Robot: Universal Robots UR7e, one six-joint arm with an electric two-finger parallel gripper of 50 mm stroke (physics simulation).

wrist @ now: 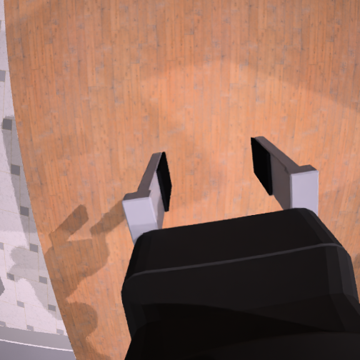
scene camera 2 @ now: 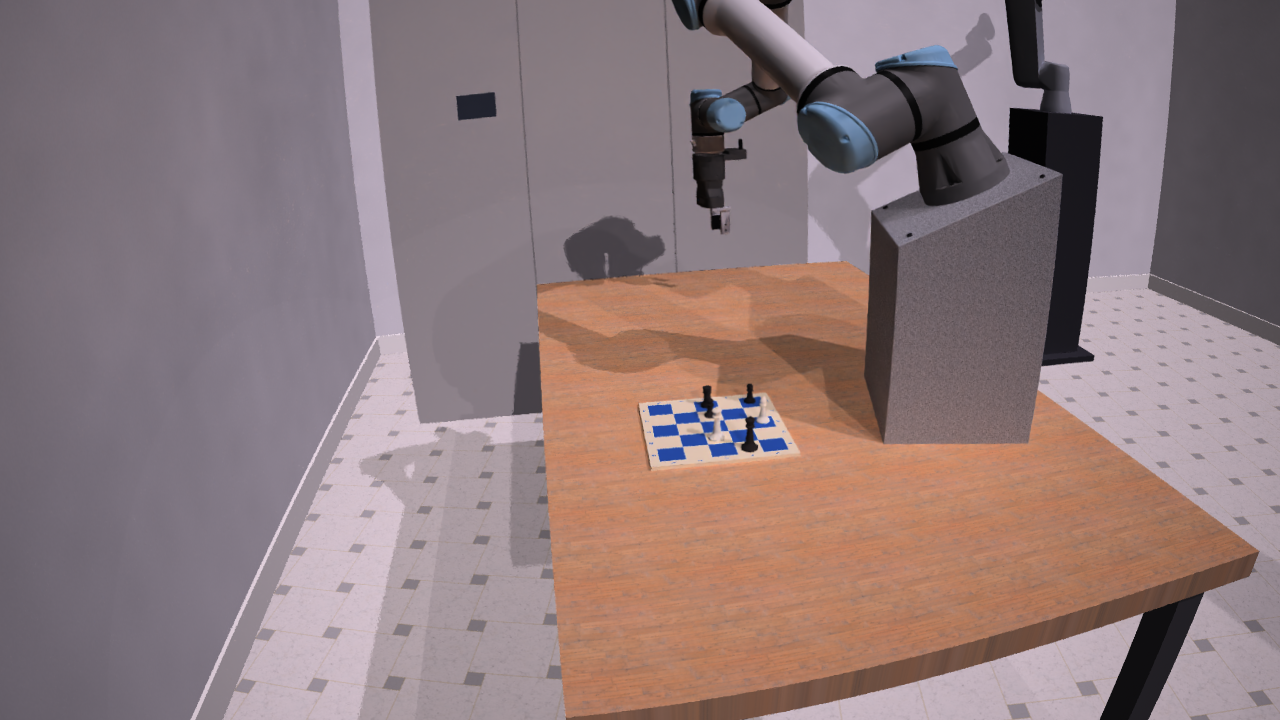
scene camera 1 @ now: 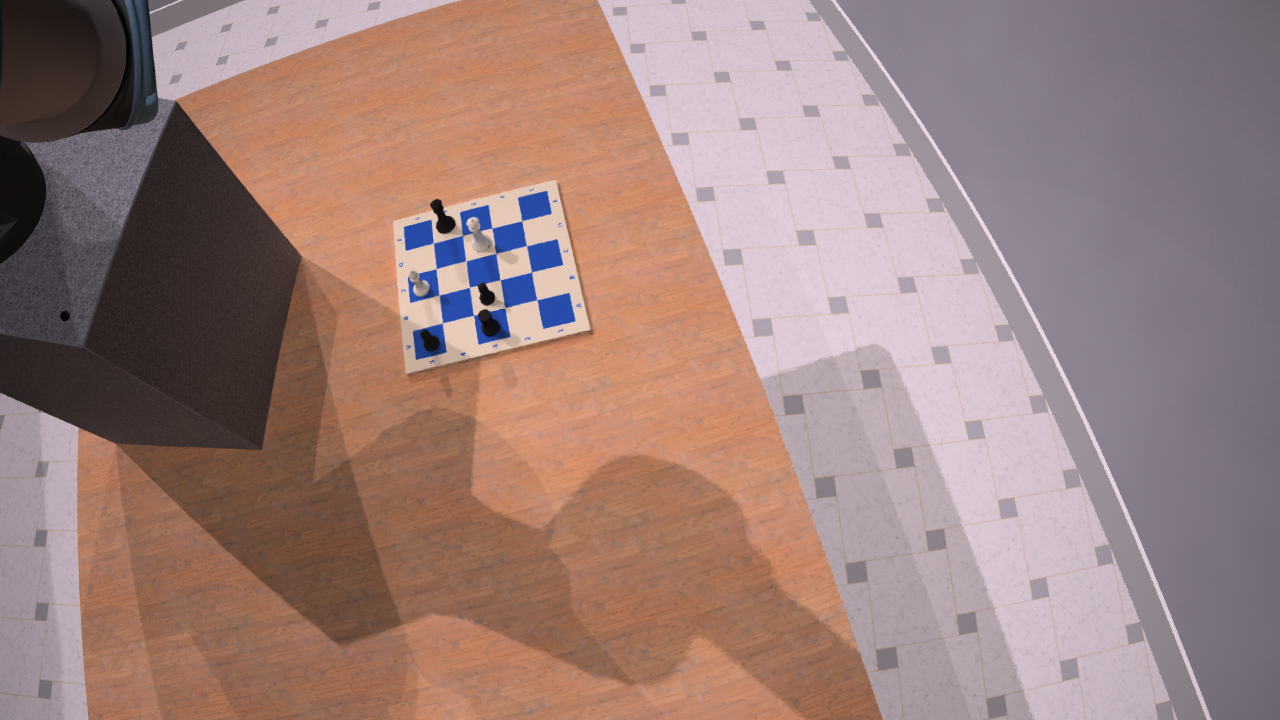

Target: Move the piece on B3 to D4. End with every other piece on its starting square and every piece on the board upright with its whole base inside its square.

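Pixels of known places: gripper, fingertip midpoint: (scene camera 2: 720, 231); arm's base at its link origin: (scene camera 2: 966, 185).
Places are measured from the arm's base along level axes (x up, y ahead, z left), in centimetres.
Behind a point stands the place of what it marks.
Note:
The board (scene camera 1: 550, 283) {x -36.6, y 49.4, z -2.6 cm} (scene camera 2: 666, 442) {x -36.5, y 49.8, z 5.2 cm} lies on the table. The black B3 piece (scene camera 1: 486, 294) {x -35.1, y 42.0, z -2.8 cm} (scene camera 2: 709, 411) {x -35.6, y 42.0, z -2.1 cm} stands upright, close to the black A3 piece (scene camera 1: 487, 324) {x -34.7, y 41.6, z -6.9 cm} (scene camera 2: 707, 395) {x -34.5, y 41.7, z -6.0 cm}. D4 (scene camera 1: 449, 253) {x -36.5, y 38.0, z 5.1 cm} is a bare blue square. Beside it stand the white D3 piece (scene camera 1: 479, 238) {x -34.7, y 42.3, z 4.8 cm} (scene camera 2: 716, 429) {x -34.8, y 42.3, z 5.9 cm} and the black E4 piece (scene camera 1: 443, 220) {x -34.7, y 38.1, z 8.9 cm} (scene camera 2: 750, 436) {x -34.3, y 38.0, z 9.9 cm}. My gripper (scene camera 2: 720, 223) {x -21.7, y 26.8, z -70.8 cm} (wrist: 210, 161) is open and empty, high above the table beyond the board's A side in scene camera 2. It does not show in scene camera 1; the board does not show in the wrist view.
A white piece (scene camera 1: 418, 285) {x -34.9, y 34.1, z 0.6 cm} (scene camera 2: 762, 410) {x -34.5, y 34.2, z 1.4 cm} stands on C5 and a black piece (scene camera 1: 429, 340) {x -35.1, y 34.6, z -6.8 cm} (scene camera 2: 749, 394) {x -35.1, y 34.6, z -6.2 cm} on A5. The grey arm pedestal (scene camera 1: 205, 295) {x -20.4, y 13.8, z -2.6 cm} (scene camera 2: 962, 331) {x -18.9, y 7.2, z 14.2 cm} stands beside the board's 5 side. Arm shadows cross the wooden table (scene camera 1: 626, 394) {x -37.1, y 54.8, z -17.9 cm} (scene camera 2: 805, 555) {x -37.1, y 36.9, z 36.1 cm} (wrist: 200, 40).

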